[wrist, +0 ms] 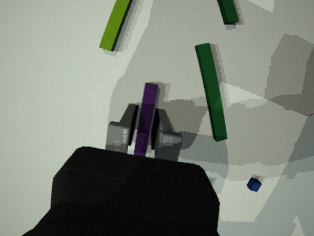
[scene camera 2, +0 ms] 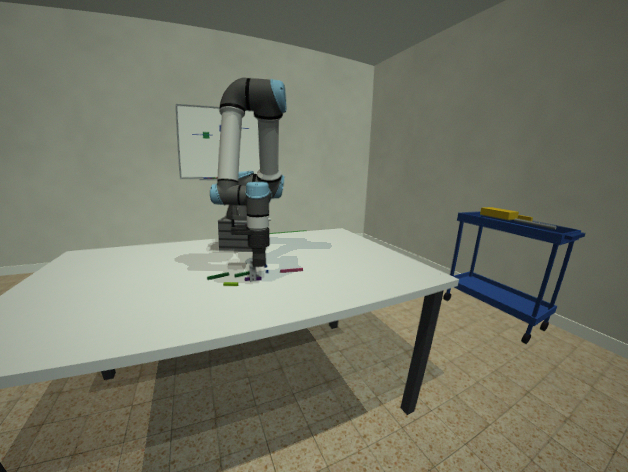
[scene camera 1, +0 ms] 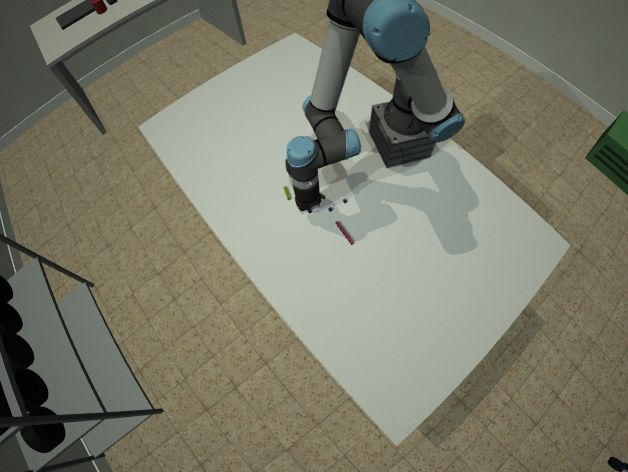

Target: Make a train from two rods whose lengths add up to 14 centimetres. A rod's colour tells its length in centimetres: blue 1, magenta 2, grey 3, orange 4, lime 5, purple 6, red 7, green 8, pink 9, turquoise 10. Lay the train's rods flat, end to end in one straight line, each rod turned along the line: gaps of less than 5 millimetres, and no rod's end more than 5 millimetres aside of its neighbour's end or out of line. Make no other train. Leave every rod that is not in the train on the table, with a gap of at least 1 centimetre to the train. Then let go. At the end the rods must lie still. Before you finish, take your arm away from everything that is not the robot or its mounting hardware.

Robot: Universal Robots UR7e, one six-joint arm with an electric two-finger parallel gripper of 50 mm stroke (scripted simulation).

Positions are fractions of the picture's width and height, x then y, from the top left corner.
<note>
In view: the gripper (wrist: 0.46,0.51) and a green rod (wrist: 0.65,0.23).
</note>
